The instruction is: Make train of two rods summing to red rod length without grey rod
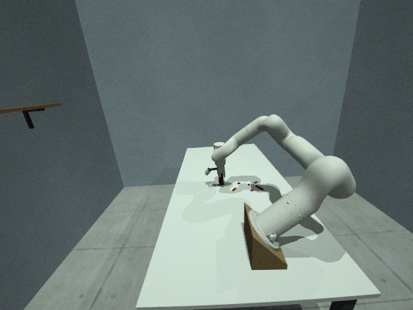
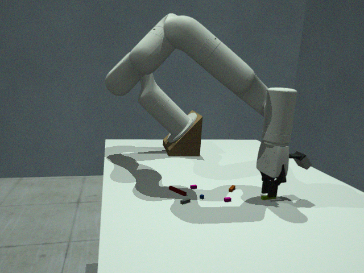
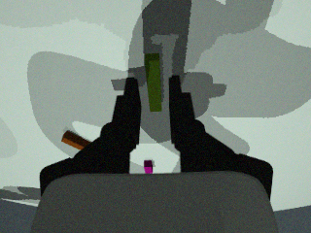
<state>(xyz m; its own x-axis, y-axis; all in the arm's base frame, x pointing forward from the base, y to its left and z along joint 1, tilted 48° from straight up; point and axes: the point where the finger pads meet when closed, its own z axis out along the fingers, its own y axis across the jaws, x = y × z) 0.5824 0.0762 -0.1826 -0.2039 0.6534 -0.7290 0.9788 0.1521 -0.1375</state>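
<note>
Now: the lime rod 3 cm below my hand. The rest, counted from my hand: grey rod 2 cm ahead, 27 cm to the right, 3 cm below; orange rod 7 cm behind, 10 cm to the right, 3 cm below; blue rod 1 cm behind, 22 cm to the right, 3 cm below.
</note>
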